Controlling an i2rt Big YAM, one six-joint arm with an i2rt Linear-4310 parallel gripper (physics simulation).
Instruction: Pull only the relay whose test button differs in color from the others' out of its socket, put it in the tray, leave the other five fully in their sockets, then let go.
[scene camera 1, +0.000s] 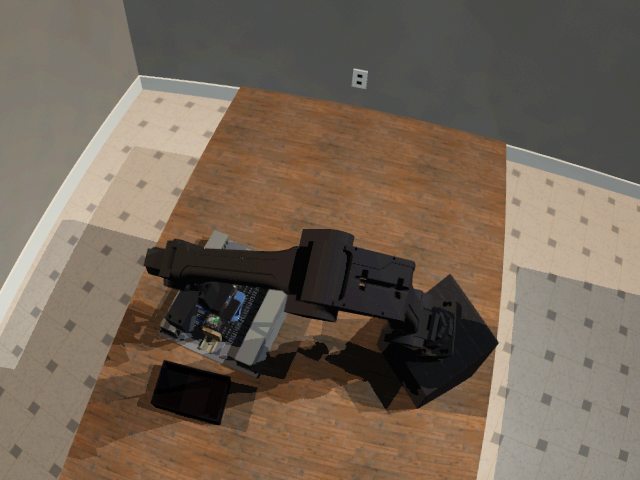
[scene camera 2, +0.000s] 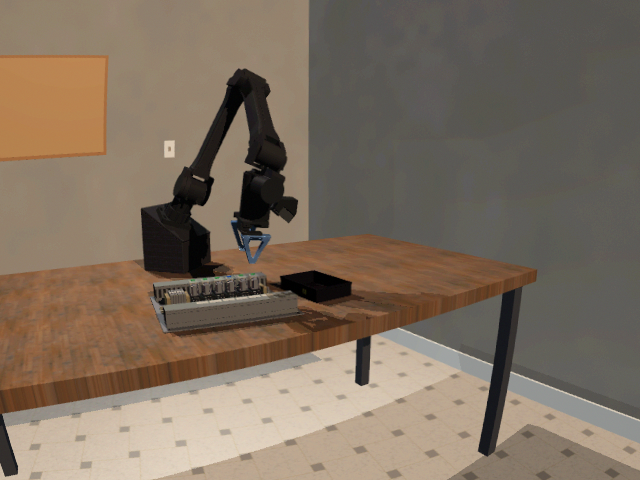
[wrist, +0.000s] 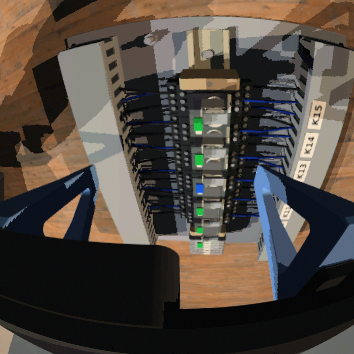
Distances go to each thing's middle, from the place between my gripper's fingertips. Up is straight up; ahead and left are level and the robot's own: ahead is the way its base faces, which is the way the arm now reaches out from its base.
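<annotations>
Relative to the tan end bracket (wrist: 195, 78), my hand is 2 cm short of it, 3 cm to the right of it and 8 cm above it. The panel plate (wrist: 264, 50) is 1 cm ahead of my hand, 8 cm to the right of it and 11 cm below it. Going by their middles, the tan end bracket is the nearest to my hand of the things named here.
</annotations>
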